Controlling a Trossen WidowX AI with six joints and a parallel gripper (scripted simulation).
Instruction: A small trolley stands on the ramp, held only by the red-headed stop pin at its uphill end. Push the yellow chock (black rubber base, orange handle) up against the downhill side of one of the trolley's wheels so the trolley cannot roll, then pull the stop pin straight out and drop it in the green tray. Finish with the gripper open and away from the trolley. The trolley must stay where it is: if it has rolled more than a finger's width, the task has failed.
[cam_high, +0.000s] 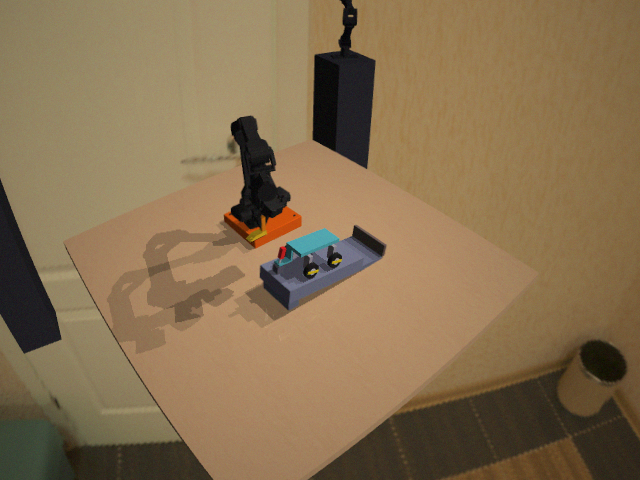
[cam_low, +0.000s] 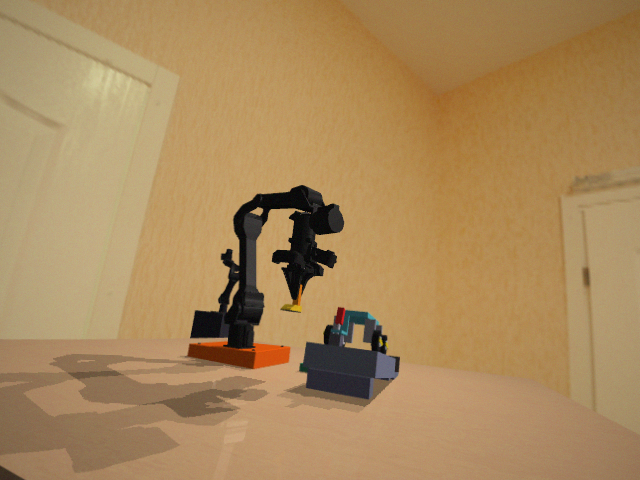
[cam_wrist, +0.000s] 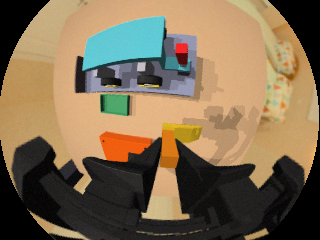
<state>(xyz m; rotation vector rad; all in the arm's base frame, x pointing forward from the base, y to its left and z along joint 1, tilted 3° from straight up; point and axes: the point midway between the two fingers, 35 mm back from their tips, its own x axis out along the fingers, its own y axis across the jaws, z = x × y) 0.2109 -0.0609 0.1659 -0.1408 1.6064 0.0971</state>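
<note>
Now: the red-headed stop pin 12 cm ahead of my gripper tip and 5 cm below it. Also, from my gripper tip: grey-blue ramp: 13 cm below, 12 cm ahead, 11 cm to the left; teal trolley: 12 cm ahead, 11 cm to the left, 6 cm below; yellow chock: 2 cm to the right, 1 cm below, 1 cm ahead.
</note>
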